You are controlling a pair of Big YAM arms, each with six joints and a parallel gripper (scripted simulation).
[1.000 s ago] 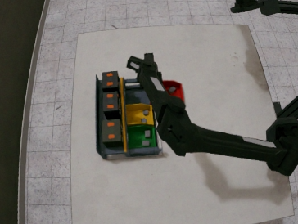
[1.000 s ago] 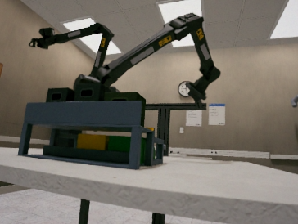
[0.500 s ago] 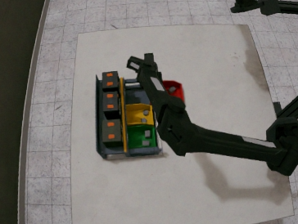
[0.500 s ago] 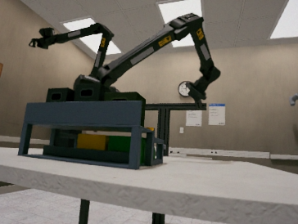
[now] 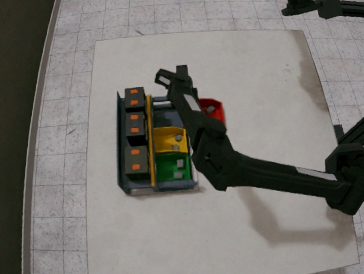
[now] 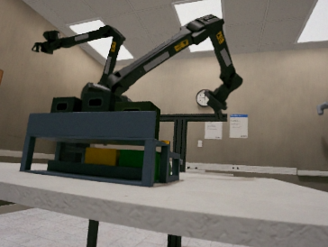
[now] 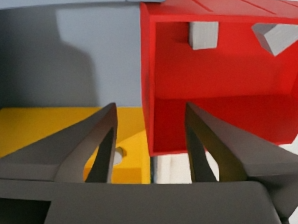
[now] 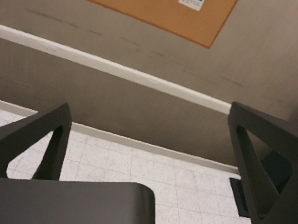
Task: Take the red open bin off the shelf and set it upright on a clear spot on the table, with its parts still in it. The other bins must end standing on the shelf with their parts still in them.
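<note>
Now: left hand 80 mm past the red bin and 70 mm above it. From my left hand the other things lie so: green bin 80 mm ahead, 230 mm to the left, 70 mm below; yellow bin 80 mm ahead, 120 mm to the left, 70 mm below.
</note>
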